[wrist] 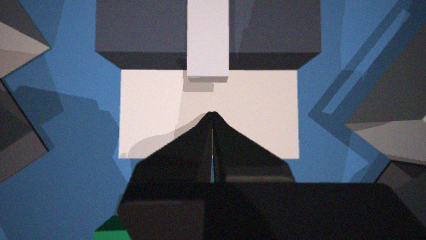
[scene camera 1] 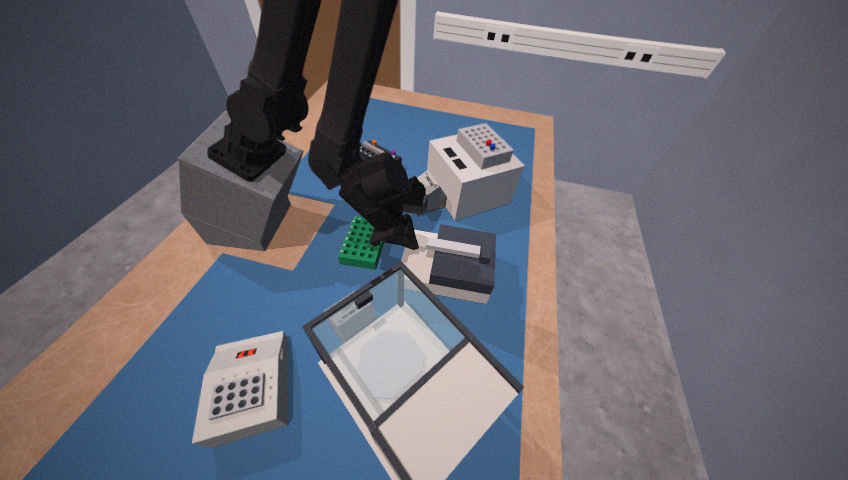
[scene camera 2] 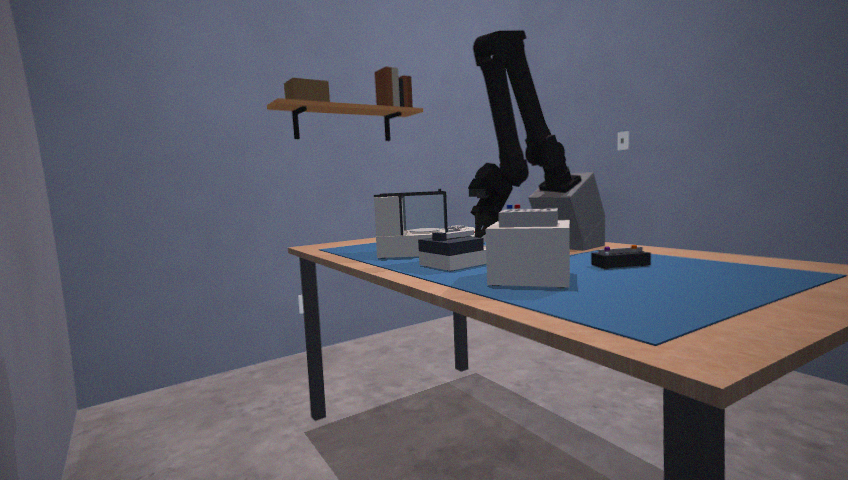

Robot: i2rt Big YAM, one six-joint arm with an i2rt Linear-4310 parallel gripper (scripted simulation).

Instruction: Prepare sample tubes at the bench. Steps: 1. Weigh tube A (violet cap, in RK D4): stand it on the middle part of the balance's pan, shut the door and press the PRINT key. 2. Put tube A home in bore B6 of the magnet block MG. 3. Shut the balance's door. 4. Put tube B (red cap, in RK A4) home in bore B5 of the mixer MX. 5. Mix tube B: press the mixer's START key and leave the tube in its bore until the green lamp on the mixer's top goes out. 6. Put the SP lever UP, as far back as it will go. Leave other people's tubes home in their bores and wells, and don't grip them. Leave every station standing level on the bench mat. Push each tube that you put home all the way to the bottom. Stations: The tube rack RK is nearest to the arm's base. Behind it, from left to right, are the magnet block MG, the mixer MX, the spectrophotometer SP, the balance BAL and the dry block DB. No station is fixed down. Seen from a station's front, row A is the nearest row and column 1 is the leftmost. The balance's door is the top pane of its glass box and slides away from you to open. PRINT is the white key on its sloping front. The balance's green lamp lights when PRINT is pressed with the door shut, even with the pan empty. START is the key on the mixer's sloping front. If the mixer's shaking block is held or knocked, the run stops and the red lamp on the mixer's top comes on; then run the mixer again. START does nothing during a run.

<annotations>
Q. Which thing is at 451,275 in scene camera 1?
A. A spectrophotometer SP.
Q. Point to a magnet block MG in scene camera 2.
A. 619,259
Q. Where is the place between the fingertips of my gripper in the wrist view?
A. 212,119
</annotations>
